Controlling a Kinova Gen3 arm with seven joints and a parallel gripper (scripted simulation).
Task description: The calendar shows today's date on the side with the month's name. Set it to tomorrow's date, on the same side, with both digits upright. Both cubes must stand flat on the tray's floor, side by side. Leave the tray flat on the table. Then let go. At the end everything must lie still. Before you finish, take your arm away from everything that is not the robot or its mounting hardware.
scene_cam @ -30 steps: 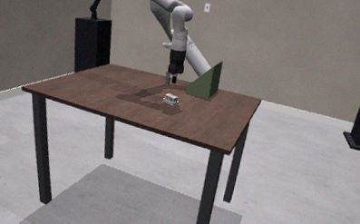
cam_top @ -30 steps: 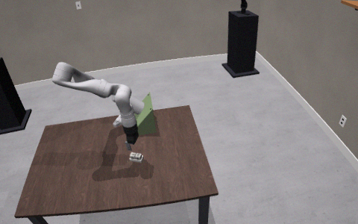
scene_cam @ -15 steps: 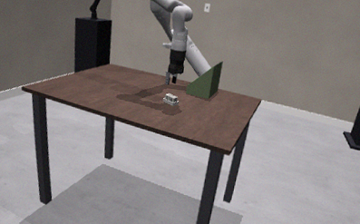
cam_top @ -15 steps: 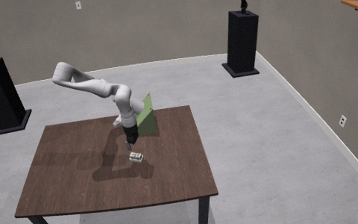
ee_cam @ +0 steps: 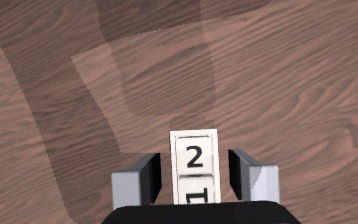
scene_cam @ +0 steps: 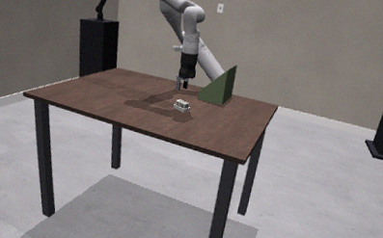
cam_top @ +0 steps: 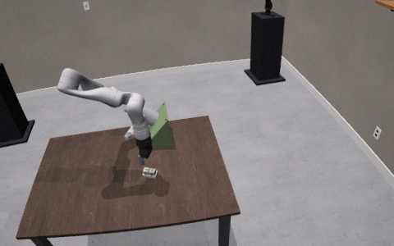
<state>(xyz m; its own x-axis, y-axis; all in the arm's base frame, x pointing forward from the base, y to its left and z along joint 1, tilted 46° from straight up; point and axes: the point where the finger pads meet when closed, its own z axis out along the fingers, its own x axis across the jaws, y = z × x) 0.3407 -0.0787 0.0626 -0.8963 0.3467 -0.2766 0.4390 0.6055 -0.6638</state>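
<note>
Right now the digit cube is 9 cm below my hand. Also, from my hand: white calendar tray: 11 cm below, 2 cm to the left, 1 cm ahead; then white cube: 9 cm below, 3 cm to the left, 1 cm ahead.
</note>
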